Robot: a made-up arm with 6 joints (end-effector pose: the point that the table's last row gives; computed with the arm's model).
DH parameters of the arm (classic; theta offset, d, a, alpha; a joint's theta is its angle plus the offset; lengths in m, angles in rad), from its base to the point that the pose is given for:
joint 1: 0 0.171 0 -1.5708
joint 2: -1.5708 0 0.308 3.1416
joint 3: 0 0 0 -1.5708
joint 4: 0 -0.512 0 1.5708
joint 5: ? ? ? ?
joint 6: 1.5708 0 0 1.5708
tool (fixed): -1.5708 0 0 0
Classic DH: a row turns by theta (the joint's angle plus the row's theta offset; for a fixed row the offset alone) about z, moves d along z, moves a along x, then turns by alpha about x.
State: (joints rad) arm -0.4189 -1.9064 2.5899 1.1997 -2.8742 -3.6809
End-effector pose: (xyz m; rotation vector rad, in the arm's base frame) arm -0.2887 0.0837 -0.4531 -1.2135 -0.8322 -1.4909
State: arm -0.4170 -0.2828 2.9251 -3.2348 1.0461 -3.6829
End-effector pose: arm -0.4995 0.3443 0.4223 -0.1781 -2.0301 0.4166
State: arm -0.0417 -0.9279 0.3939 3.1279 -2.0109 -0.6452
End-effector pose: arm -0.1170 0.1180 0.8522 -0.2628 0.9637 2.8859
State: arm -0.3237 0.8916 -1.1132 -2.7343 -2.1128 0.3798
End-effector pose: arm 0.0176 0.1035 -0.0812 2.9258 0.0167 0.2058
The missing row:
joint 5: 0 0.113 0 -1.5708
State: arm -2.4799 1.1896 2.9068 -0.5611 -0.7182 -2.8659
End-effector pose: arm -0.2723 -0.0908 0.8009 1.1245 -1.8109 0.3422
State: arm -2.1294 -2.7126 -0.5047 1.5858 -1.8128 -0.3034
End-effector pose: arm 0.2789 0.4430 0.2353 0.0237 1.2817 2.3468
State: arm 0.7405 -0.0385 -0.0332 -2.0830 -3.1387 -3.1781
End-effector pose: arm 0.3322 0.3787 0.3830 -0.8631 2.2399 -1.3635
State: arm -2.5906 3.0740 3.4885 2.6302 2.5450 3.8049
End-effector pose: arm -0.3464 -0.3285 0.1205 1.5095 0.7397 -0.6763
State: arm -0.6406 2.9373 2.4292 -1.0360 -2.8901 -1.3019
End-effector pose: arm 0.3364 -0.3226 -0.4646 -1.0358 -2.4383 0.2341
